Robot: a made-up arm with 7 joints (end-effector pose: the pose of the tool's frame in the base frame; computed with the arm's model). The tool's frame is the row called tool.
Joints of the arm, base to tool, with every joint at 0 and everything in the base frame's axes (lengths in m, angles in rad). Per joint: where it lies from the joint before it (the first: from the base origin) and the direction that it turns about. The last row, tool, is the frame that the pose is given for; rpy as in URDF.
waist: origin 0 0 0.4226 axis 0 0 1
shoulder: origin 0 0 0 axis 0 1 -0.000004
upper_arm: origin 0 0 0.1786 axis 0 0 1
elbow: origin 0.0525 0 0 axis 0 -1 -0.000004
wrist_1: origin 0.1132 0 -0.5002 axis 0 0.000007 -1
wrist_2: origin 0 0 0 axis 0 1 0.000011
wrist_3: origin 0.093 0 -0.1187 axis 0 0.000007 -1
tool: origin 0 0 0 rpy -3.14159 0 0
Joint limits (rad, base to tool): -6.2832..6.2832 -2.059..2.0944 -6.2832..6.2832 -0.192..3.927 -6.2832..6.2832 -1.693..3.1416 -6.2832..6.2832
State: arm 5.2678 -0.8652 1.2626 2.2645 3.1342 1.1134 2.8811
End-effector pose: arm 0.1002 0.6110 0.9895 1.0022 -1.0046 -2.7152
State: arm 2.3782 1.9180 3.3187 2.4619 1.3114 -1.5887 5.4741
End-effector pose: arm -0.5019 0.3740 0.4239 1.8856 0.2287 -1.4777
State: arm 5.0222 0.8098 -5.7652 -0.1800 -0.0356 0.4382 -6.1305
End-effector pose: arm -0.0529 0.3007 0.0378 -1.8816 0.6853 1.3449
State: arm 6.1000 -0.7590 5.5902 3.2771 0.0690 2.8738 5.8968
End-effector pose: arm -0.3897 0.0757 0.8540 2.4349 -0.6535 1.5214
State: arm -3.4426 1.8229 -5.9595 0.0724 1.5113 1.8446 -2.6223
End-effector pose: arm 0.3185 -0.3028 0.3765 1.2182 1.3225 -2.4454
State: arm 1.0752 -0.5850 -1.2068 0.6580 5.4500 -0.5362 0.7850
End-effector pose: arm 0.5766 0.0517 0.4745 -1.8572 0.2064 -1.5505
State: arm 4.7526 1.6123 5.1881 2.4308 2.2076 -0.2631 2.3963
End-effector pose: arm -0.3793 -0.6643 0.2957 1.9845 0.5577 -1.5409
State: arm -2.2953 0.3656 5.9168 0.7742 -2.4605 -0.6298 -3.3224
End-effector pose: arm -0.2721 -0.2029 0.0726 -0.1204 2.9428 -0.2824
